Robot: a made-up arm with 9 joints. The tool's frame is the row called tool. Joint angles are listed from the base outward.
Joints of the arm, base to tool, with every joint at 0 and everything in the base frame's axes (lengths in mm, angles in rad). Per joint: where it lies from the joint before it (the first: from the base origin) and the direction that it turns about. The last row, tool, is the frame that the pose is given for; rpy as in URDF.
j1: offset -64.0 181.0 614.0 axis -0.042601 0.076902 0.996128
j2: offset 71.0 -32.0 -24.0 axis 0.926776 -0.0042 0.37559
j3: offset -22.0 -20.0 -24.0 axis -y
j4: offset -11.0 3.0 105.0 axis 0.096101 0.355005 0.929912
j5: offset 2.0 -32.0 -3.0 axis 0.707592 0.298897 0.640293
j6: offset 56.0 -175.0 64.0 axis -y
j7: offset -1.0 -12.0 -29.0 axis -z
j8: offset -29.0 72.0 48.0 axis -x
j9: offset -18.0 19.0 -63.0 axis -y
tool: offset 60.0 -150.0 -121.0 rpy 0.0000 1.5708 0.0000
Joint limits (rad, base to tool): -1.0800..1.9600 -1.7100..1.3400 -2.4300..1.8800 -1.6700..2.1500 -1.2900..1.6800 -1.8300..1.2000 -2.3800..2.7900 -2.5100..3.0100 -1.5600..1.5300
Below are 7 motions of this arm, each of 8 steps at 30 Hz.
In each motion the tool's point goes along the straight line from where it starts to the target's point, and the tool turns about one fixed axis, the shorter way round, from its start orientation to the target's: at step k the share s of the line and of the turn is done. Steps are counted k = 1, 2, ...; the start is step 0. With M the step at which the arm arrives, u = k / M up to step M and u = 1 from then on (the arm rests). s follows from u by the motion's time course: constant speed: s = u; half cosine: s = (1 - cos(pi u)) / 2; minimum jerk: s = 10 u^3 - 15 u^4 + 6 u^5.
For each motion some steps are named. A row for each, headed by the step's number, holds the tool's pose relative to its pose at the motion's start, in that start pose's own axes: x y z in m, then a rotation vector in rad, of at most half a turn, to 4 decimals.
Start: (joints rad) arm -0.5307 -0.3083 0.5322 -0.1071 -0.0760 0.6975 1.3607 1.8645 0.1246
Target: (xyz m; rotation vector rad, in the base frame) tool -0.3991 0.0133 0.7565 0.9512 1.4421 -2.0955
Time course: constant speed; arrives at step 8
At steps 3, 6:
3: 0.0065 0.0398 0.0311 -0.1761 0.0088 -0.0099
6: 0.0131 0.0796 0.0621 -0.3522 0.0176 -0.0197

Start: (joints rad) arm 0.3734 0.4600 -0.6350 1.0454 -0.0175 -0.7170 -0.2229 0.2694 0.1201
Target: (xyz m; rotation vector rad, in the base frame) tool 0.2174 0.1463 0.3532 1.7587 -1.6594 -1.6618
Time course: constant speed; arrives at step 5
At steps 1, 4, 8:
1: 0.0002 -0.0011 -0.0075 0.0156 0.0295 -0.0044
4: 0.0009 -0.0044 -0.0299 0.0625 0.1179 -0.0178
8: 0.0011 -0.0055 -0.0374 0.0781 0.1474 -0.0222

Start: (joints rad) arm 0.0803 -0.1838 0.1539 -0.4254 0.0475 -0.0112 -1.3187 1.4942 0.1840
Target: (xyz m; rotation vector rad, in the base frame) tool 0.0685 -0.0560 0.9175 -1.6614 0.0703 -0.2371
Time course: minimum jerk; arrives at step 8
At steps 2, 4, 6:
2: 0.0072 0.0032 0.0039 0.0008 -0.0216 0.0139
4: 0.0348 0.0155 0.0187 0.0037 -0.1043 0.0671
6: 0.0624 0.0279 0.0335 0.0067 -0.1870 0.1203

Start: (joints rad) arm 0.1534 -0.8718 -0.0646 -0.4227 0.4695 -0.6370 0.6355 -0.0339 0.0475
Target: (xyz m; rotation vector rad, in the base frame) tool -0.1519 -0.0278 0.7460 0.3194 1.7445 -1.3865
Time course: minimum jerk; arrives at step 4
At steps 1, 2, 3, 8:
1: -0.0010 -0.0014 -0.0006 0.0038 0.0067 -0.0103
2: -0.0047 -0.0069 -0.0028 0.0184 0.0325 -0.0499
3: -0.0085 -0.0123 -0.0050 0.0330 0.0584 -0.0895
8: -0.0095 -0.0138 -0.0056 0.0368 0.0651 -0.0998

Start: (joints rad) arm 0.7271 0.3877 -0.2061 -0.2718 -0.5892 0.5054 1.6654 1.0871 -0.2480
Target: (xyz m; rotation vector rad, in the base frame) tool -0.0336 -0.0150 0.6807 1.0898 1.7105 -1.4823
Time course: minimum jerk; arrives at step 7
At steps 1, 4, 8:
1: 0.0009 -0.0002 -0.0002 0.0008 0.0041 0.0030
4: 0.0236 -0.0065 -0.0064 0.0214 0.1113 0.0822
8: 0.0374 -0.0103 -0.0101 0.0338 0.1761 0.1301

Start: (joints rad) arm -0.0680 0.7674 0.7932 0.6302 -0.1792 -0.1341 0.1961 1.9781 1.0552
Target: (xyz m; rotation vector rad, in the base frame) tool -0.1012 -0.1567 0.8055 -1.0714 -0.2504 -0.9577
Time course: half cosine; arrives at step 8
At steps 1, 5, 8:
1: -0.0026 -0.0019 -0.0011 0.0034 0.0028 -0.0077
5: -0.0469 -0.0343 -0.0200 0.0622 0.0514 -0.1400
8: -0.0678 -0.0496 -0.0289 0.0900 0.0744 -0.2025

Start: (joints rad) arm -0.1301 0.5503 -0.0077 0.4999 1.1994 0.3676 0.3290 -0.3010 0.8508
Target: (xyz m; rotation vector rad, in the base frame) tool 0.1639 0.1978 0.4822 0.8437 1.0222 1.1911
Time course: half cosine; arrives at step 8
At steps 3, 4, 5, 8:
3: -0.0293 -0.0005 0.0126 -0.0817 -0.0075 -0.1459
4: -0.0475 -0.0009 0.0204 -0.1324 -0.0122 -0.2364
5: -0.0657 -0.0012 0.0282 -0.1831 -0.0169 -0.3268
8: -0.0950 -0.0018 0.0409 -0.2648 -0.0244 -0.4728

